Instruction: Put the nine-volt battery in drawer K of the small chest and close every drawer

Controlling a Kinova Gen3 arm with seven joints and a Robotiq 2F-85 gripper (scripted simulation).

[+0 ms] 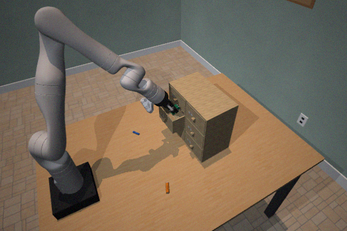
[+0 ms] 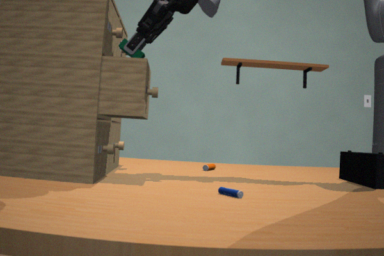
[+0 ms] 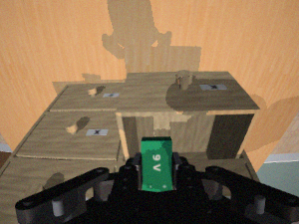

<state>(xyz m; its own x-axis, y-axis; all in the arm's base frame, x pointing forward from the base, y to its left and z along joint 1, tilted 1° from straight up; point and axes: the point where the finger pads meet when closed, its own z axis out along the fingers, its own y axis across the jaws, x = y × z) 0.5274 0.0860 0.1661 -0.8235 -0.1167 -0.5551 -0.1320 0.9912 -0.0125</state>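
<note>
The green nine-volt battery is 1 cm ahead of my hand. Also, from my hand: blue cylindrical battery (23 cm below, 18 cm behind, 13 cm to the left); then orange cylindrical battery (24 cm to the right, 23 cm below, 14 cm behind).
</note>
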